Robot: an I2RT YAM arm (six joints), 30 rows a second.
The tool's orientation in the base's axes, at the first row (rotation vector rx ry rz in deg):
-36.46 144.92 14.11
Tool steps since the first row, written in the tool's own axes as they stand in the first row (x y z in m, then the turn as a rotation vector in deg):
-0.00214 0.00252 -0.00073 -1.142 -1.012 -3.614
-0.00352 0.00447 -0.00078 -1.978 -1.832 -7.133
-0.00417 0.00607 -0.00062 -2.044 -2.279 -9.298
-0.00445 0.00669 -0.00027 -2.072 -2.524 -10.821
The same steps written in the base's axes. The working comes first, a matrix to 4 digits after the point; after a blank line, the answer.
The tool's axes in the first row as the columns of a matrix, in the base's axes (used below as rounded here):
-0.7568 -0.4847 0.4386
-0.3910 0.8734 0.2905
-0.5239 0.0484 -0.8504

0.00008 0.00283 0.00186 -0.230 -1.487 3.623
0.00016 0.00505 0.00272 -0.744 -2.899 7.014
-0.00006 0.00675 0.00301 -1.427 -3.892 8.868
0.00001 0.00750 0.00288 -1.955 -4.538 10.166

